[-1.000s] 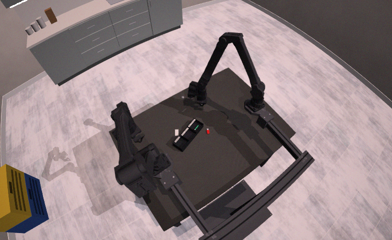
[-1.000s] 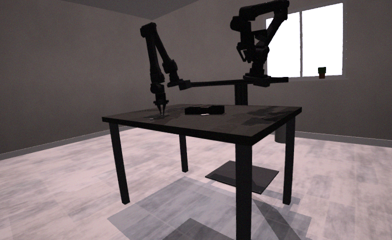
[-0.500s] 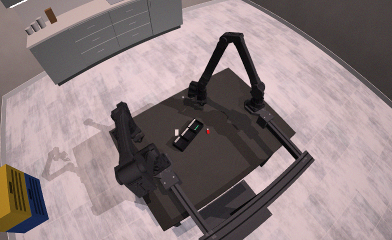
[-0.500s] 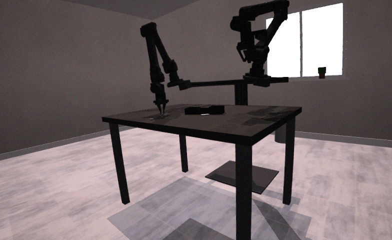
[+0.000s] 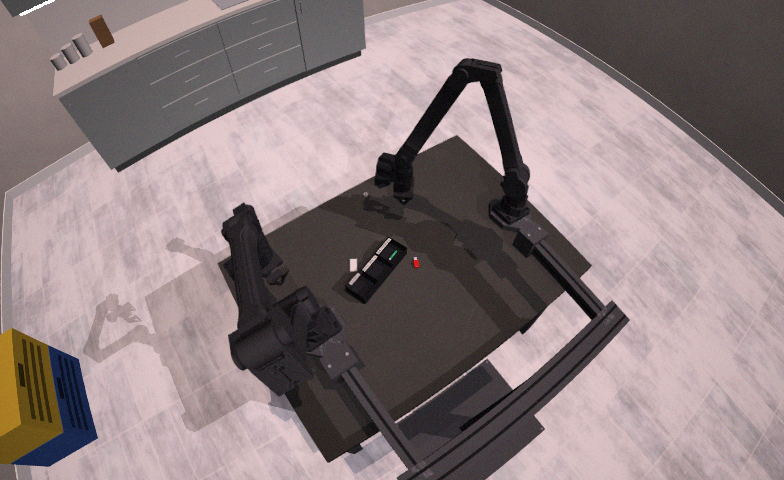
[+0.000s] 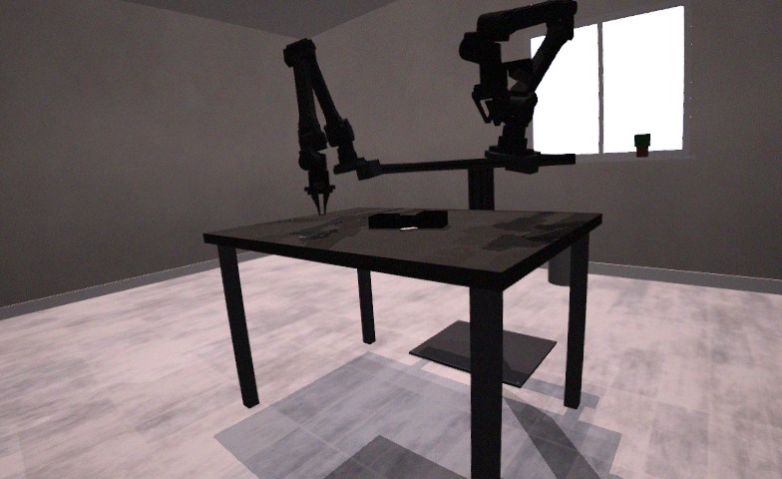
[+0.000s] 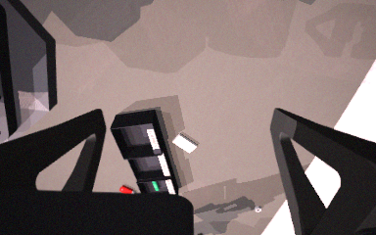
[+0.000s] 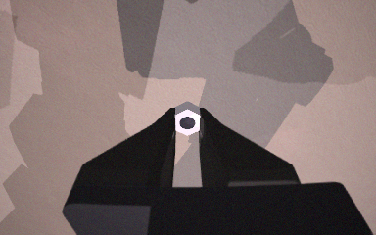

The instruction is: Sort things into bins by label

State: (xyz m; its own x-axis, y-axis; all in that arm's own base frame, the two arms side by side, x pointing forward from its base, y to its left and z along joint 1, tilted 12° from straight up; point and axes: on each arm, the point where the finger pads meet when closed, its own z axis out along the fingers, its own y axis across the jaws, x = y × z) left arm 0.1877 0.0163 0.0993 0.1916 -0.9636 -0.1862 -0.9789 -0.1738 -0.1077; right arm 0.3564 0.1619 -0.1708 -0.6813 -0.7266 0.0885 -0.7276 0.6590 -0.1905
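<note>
The black labelled bin lies 170 mm behind my right hand, 230 mm to the left of it and 40 mm below it. The rest, counted from my right hand: red usb stick 220 mm behind, 100 mm to the left, 60 mm below; then green battery 150 mm behind, 150 mm to the left, 50 mm below; then white card 100 mm behind, 290 mm to the left, 60 mm below.
</note>
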